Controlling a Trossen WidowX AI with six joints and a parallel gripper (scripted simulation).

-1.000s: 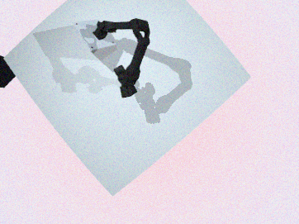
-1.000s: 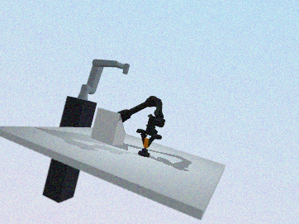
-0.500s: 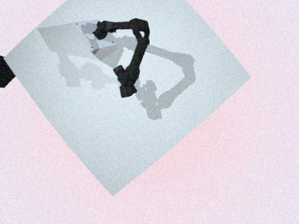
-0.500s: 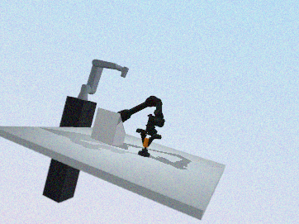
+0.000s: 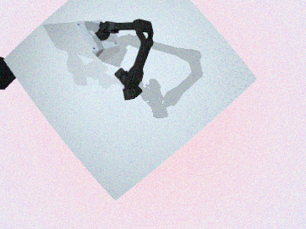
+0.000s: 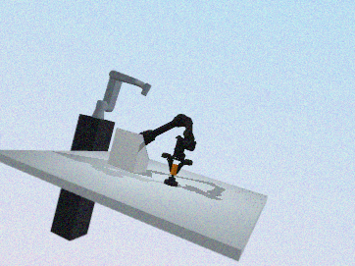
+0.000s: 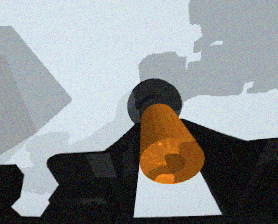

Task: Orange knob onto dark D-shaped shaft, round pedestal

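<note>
My gripper tip is now 20 mm below the orange knob. Also, from my gripper tip: dark round pedestal (40 mm below).
</note>
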